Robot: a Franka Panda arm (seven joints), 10 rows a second.
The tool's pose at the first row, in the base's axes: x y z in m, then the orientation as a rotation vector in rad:
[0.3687, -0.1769, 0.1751, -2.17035, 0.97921, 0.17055]
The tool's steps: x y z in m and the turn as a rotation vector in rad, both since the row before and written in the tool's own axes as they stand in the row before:
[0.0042, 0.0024, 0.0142, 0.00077, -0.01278, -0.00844]
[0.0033, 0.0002, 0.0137, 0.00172, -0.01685, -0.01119]
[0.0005, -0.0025, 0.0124, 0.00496, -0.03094, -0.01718]
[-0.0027, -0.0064, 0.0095, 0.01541, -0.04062, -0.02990]
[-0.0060, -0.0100, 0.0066, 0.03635, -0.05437, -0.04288]
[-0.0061, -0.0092, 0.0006, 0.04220, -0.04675, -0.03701]
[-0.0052, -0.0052, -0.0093, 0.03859, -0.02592, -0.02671]
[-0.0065, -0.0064, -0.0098, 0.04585, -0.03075, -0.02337]
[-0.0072, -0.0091, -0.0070, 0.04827, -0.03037, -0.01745]
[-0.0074, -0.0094, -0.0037, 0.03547, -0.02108, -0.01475]
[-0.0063, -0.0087, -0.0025, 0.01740, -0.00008, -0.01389]
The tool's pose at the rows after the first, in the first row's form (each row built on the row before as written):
[0.3724, -0.1709, 0.1619, -2.16984, 0.96266, 0.17979]
[0.3768, -0.1636, 0.1507, -2.16840, 0.94070, 0.19152]
[0.3807, -0.1542, 0.1432, -2.16224, 0.90396, 0.21360]
[0.3842, -0.1431, 0.1415, -2.14814, 0.84719, 0.23421]
[0.3868, -0.1307, 0.1458, -2.11424, 0.76798, 0.25231]
[0.3876, -0.1234, 0.1541, -2.07356, 0.70034, 0.26250]
[0.3856, -0.1268, 0.1653, -2.03793, 0.65678, 0.25841]
[0.3829, -0.1302, 0.1780, -1.99282, 0.61422, 0.25828]
[0.3810, -0.1306, 0.1914, -1.94364, 0.57837, 0.26033]
[0.3791, -0.1287, 0.2036, -1.90811, 0.55118, 0.25932]
[0.3777, -0.1267, 0.2144, -1.89444, 0.53833, 0.24488]

